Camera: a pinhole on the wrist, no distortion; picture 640 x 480 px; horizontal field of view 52.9 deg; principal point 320.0 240.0 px. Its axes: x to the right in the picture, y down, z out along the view. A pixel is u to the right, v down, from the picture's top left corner.
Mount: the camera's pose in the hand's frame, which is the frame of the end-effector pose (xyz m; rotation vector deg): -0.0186 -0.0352 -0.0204 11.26 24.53 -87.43
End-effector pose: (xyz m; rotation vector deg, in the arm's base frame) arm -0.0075 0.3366 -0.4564 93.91 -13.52 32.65
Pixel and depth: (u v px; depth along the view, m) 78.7 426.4 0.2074
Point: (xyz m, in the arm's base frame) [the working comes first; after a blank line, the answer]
In the camera's frame: -0.0778 0.0601 0.2074

0.1164 0.1703 -0.4666
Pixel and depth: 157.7 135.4 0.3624
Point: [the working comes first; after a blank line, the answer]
In the camera's frame: -0.0914 -0.0589 0.3624

0.0973 0.0039 -0.5681
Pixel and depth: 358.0 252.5 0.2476
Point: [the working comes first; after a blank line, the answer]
In the camera's frame: 0.0146 0.0048 0.2476

0.1242 0.1700 -0.5813
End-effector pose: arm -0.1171 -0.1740 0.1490 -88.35 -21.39 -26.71
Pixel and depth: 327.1 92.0 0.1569
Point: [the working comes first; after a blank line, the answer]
In the camera's frame: 0.0017 -0.0361 0.1569

-0.1867 -0.0430 0.2187
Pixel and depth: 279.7 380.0 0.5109
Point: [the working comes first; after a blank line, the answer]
In the camera's frame: -0.0320 0.1112 0.5109

-0.0479 0.2636 0.4056
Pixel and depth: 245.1 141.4 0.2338
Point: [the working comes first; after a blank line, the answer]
In the camera's frame: -0.0272 -0.0358 0.2338

-0.1732 0.0376 0.2276
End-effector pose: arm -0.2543 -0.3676 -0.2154 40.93 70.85 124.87
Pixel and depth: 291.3 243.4 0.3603
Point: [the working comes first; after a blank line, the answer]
In the camera's frame: -0.0161 0.0019 0.3603

-0.0413 -0.0852 -0.2102
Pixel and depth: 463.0 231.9 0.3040
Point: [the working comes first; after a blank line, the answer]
In the camera's frame: 0.0676 -0.0038 0.3040

-0.0758 -0.1203 -0.2984
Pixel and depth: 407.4 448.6 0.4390
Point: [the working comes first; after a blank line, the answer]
In the camera's frame: 0.0597 0.1424 0.4390

-0.1166 0.0697 -0.2547
